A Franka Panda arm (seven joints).
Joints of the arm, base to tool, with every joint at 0 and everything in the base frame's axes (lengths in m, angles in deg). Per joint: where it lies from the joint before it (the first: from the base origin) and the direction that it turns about. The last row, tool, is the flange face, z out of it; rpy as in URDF.
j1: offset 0 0 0.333 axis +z
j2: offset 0 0 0 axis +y
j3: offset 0 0 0.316 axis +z
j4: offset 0.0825 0 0 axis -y
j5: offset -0.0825 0 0.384 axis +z
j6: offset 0 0 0 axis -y
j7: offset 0.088 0 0 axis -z
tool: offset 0 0 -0.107 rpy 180 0 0
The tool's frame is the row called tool.
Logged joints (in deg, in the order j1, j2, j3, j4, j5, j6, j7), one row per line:
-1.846 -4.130 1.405 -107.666 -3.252 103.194 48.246
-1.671 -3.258 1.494 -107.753 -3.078 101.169 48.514
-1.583 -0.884 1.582 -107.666 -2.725 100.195 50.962
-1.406 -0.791 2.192 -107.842 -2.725 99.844 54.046
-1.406 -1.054 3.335 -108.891 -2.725 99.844 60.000
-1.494 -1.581 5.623 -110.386 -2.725 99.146 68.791
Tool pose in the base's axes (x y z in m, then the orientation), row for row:
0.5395 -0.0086 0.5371 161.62 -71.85 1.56
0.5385 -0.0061 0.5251 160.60 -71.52 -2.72
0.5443 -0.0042 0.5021 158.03 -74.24 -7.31
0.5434 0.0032 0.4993 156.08 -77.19 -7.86
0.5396 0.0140 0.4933 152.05 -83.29 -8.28
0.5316 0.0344 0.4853 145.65 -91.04 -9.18
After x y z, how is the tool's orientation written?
As a rotation vector, in degrees.
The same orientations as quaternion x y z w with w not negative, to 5 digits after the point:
0.91340 -0.40606 0.00882 0.02724
0.91280 -0.40650 -0.01546 0.03641
0.90336 -0.42438 -0.04179 0.04578
0.89435 -0.44231 -0.04504 0.04971
0.87466 -0.47912 -0.04763 0.05612
0.84471 -0.52799 -0.05324 0.06969

